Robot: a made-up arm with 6 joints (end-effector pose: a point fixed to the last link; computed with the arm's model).
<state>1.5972 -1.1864 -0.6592 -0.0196 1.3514 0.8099</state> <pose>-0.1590 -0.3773 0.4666 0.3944 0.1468 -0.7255 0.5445</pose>
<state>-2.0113 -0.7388 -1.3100 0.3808 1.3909 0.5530</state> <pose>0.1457 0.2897 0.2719 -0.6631 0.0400 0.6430 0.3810</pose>
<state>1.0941 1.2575 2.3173 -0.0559 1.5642 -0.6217</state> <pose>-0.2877 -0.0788 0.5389 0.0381 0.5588 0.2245 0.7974</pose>
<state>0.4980 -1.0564 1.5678 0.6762 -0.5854 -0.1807</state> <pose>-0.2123 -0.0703 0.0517 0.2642 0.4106 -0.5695 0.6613</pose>
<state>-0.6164 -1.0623 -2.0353 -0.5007 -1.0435 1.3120</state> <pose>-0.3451 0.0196 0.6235 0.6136 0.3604 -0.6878 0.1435</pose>
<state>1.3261 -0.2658 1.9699 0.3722 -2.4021 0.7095</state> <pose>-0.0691 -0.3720 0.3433 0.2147 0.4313 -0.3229 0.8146</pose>
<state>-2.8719 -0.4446 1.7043 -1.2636 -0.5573 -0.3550</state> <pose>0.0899 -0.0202 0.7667 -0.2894 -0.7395 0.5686 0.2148</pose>
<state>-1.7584 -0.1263 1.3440 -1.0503 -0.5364 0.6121</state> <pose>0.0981 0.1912 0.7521 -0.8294 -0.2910 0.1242 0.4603</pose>
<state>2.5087 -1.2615 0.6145 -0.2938 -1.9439 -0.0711</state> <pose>0.2016 -0.4448 0.4692 -0.0672 0.0004 -0.4549 0.8880</pose>
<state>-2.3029 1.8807 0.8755 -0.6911 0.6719 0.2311</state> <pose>0.0512 -0.2693 0.9313 0.1384 -0.9773 0.0701 0.1442</pose>
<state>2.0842 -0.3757 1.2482 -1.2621 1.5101 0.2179</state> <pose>0.4710 0.2451 0.5272 0.3762 0.1292 0.7610 0.5125</pose>
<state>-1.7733 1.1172 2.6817 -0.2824 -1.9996 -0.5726</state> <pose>0.5025 0.0369 1.0249 -0.6270 -0.6474 0.2266 0.3694</pose>
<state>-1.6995 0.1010 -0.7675 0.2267 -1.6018 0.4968</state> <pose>0.4306 -0.2294 0.1912 0.6014 -0.2137 -0.3261 0.6974</pose>
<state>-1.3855 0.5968 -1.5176 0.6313 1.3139 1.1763</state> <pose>0.5849 0.4403 0.4361 -0.9452 -0.1282 -0.1570 0.2557</pose>
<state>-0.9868 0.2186 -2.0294 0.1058 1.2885 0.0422</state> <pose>0.4990 0.0637 0.3641 -0.7410 -0.0242 0.6121 0.2751</pose>
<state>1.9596 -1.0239 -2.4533 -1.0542 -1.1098 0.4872</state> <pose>0.1339 0.1524 0.6453 -0.8393 -0.2262 0.3368 0.3618</pose>
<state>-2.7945 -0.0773 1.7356 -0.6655 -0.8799 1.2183</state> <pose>0.0969 0.4057 0.6983 -0.8503 -0.0821 0.2568 0.4520</pose>
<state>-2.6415 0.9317 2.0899 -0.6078 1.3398 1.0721</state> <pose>0.5094 -0.3291 0.5197 0.5382 -0.1893 0.2276 0.7891</pose>
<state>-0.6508 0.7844 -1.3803 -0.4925 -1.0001 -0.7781</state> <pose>0.4140 -0.3105 0.5167 0.2195 -0.4041 -0.8788 0.1274</pose>
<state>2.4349 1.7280 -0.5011 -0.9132 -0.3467 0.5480</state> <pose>0.0032 -0.2100 0.6196 0.0008 0.9826 0.0978 0.1582</pose>
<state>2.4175 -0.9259 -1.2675 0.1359 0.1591 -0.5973</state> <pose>-0.0114 -0.5620 0.3900 -0.3617 -0.0279 -0.6232 0.6928</pose>
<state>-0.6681 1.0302 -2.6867 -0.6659 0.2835 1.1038</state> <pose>0.0662 -0.1717 0.3417 0.5039 -0.5891 -0.4549 0.4384</pose>
